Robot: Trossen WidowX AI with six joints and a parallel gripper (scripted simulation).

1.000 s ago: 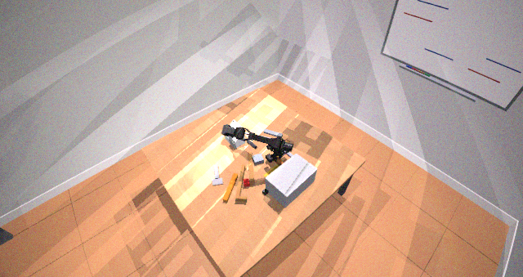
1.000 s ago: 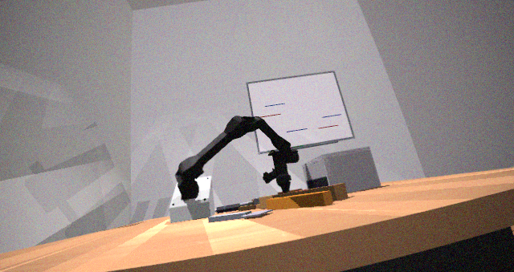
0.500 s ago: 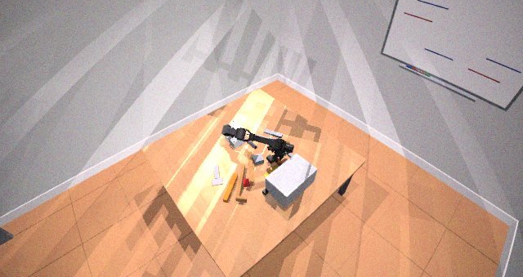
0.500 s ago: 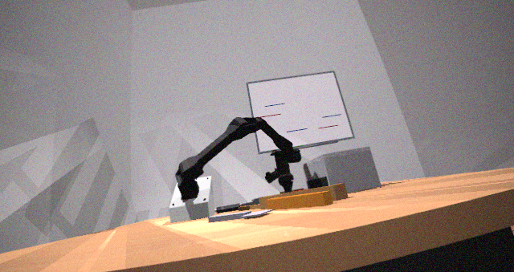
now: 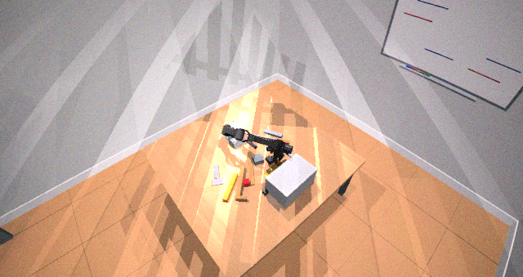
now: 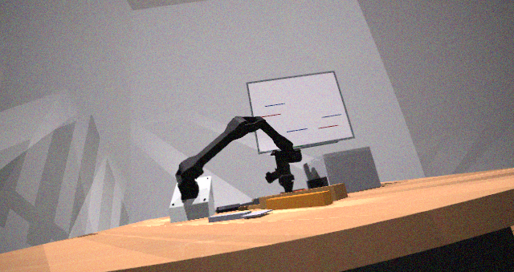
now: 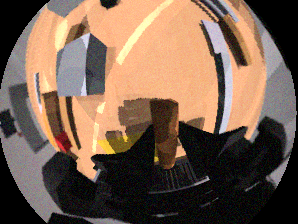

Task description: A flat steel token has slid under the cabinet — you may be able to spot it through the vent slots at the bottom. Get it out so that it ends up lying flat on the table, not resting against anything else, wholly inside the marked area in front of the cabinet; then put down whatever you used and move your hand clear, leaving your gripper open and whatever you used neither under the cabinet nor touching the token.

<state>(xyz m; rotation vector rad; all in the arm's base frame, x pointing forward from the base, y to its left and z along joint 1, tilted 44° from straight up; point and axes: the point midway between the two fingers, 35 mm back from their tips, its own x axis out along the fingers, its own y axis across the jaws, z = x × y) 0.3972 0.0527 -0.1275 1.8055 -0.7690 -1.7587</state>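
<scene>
Now: the grey block 11 cm behind my gripper tip, 10 cm to the right of it and 1 cm above it. From my gripper tip the other things lie so: thin wooden stick 18 cm to the right, 8 cm behind; red block 29 cm to the right, 1 cm ahead, 1 cm above; grey bar 26 cm behind, 17 cm to the left.
</scene>
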